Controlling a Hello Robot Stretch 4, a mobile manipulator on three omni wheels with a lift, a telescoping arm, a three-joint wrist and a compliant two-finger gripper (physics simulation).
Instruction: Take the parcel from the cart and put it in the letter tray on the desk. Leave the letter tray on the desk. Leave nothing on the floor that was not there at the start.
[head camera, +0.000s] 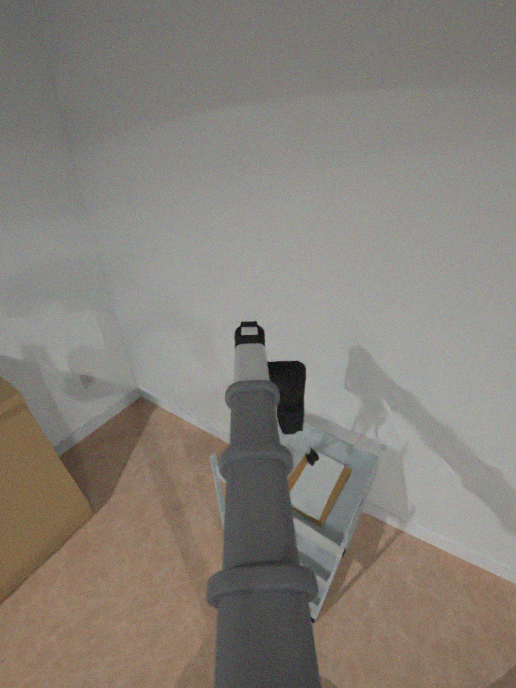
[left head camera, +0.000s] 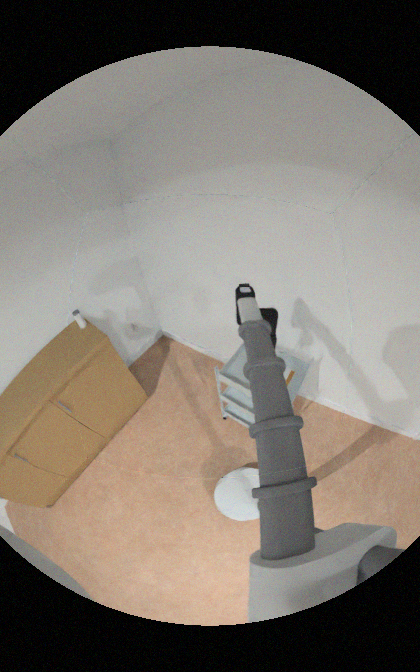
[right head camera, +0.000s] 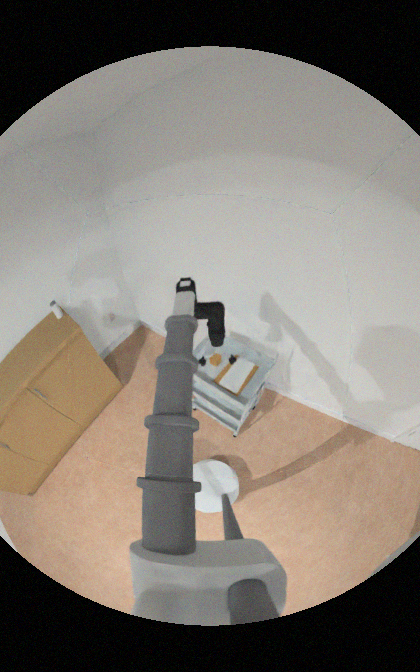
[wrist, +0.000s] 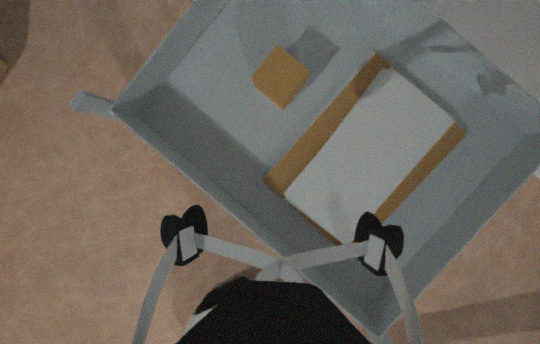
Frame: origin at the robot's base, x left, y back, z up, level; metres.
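Seen in the pictures: gripper, fingertip midpoint: (wrist: 280, 228).
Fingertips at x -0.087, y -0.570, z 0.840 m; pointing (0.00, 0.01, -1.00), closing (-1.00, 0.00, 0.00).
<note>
Offsets run from my fingertips to a thing's middle.
The cart (head camera: 319, 536) (left head camera: 234, 383) (right head camera: 220, 395) (wrist: 200, 156) is pale blue-grey with a walled top tray. A small orange-brown block {dx +0.007, dy -0.154, dz -0.176 m} (right head camera: 215, 359) (wrist: 281, 77) lies in the top tray. Beside it lies a larger flat brown piece with a white top {dx -0.113, dy -0.057, dz -0.190 m} (head camera: 318, 487) (right head camera: 239, 375) (wrist: 370, 155). I cannot tell for sure which is the parcel. My gripper (right head camera: 217, 360) (wrist: 280, 228) is open and empty above the cart's near edge; in the wrist view its right fingertip overlaps the white-topped piece's near end, its left fingertip lies outside the tray. The desk and letter tray cannot be made out.
A wooden cabinet (head camera: 38, 494) (left head camera: 75, 410) (right head camera: 55, 400) stands at the left, with a small white cylinder (left head camera: 79, 319) (right head camera: 57, 309) on top. A round white base (left head camera: 237, 495) (right head camera: 216, 486) is on the floor before the cart. Walls stand close behind the cart.
</note>
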